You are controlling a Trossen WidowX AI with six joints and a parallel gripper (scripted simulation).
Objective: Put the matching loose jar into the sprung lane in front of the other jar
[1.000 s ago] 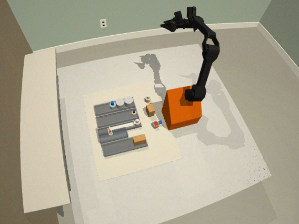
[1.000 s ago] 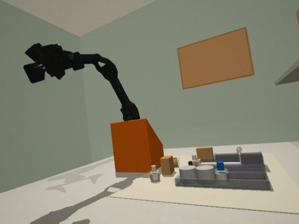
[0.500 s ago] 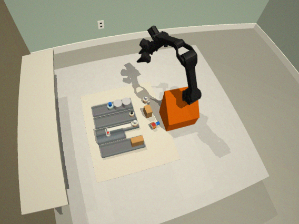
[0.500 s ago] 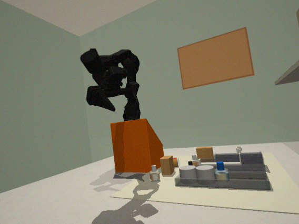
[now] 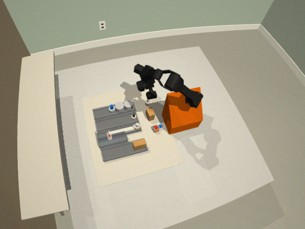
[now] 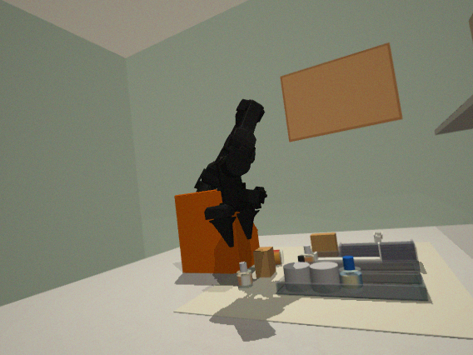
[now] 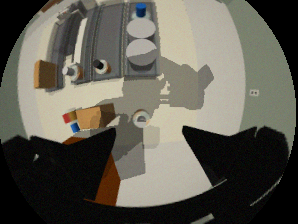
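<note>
My gripper tip is 4 cm past the jar, 21 cm to the right of it and 9 cm above it. Round my gripper tip: grey lane rack: 24 cm ahead, 23 cm to the left, 9 cm below; then white pusher rod: 20 cm ahead, 23 cm to the left, 6 cm below; then cardboard box: 11 cm ahead, 32 cm to the left, 7 cm below.
</note>
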